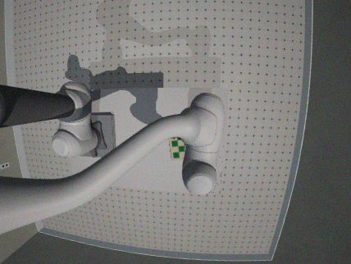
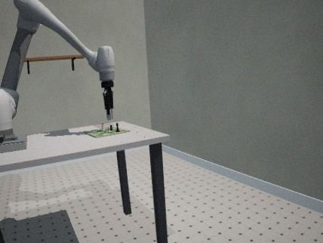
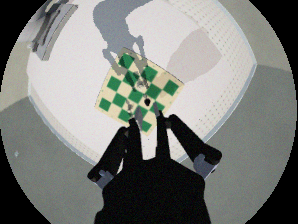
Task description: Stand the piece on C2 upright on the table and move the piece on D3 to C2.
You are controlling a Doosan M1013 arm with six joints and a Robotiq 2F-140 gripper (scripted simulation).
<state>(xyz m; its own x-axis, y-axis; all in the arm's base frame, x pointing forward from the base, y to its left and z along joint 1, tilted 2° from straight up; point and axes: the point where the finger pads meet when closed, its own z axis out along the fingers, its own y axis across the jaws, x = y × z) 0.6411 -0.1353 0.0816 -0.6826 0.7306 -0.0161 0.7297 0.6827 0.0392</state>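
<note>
Now: the pale piece 4 cm behind my hand, 3 cm to the left of it and 7 cm below it. From my hand the other things lie so: chessboard: 4 cm behind, 10 cm below.
</note>
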